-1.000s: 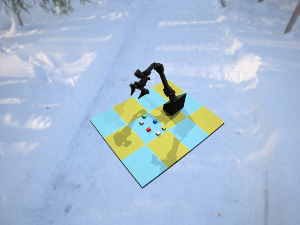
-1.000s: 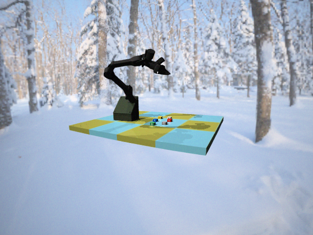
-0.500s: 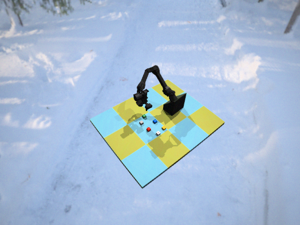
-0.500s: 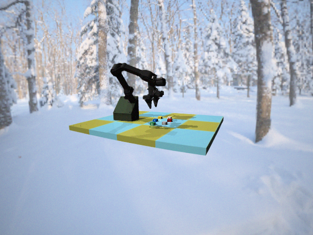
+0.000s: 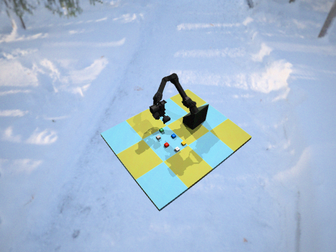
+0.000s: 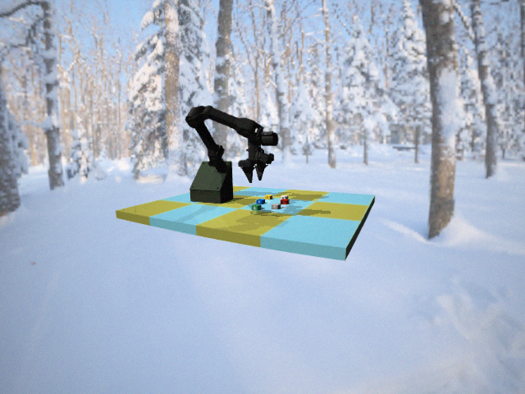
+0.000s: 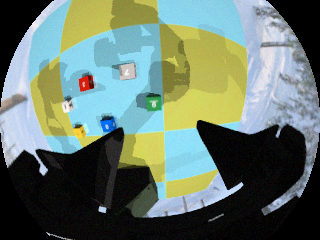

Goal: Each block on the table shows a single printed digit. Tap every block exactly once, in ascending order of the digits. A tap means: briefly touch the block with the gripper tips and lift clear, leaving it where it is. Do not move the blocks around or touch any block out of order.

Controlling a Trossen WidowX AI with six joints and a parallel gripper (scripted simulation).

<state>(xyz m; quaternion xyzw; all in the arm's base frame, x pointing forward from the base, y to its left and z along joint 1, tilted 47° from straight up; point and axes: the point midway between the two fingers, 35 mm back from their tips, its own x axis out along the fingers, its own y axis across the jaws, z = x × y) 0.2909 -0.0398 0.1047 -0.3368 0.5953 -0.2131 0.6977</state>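
My gripper tip is now 12 cm to the right of the blue block, 12 cm above it and 6 cm past it. Also, from my gripper tip: green block: 12 cm below; red block: 17 cm to the left, 12 cm below, 5 cm ahead; grey block: 12 cm below, 7 cm ahead, 6 cm to the left.
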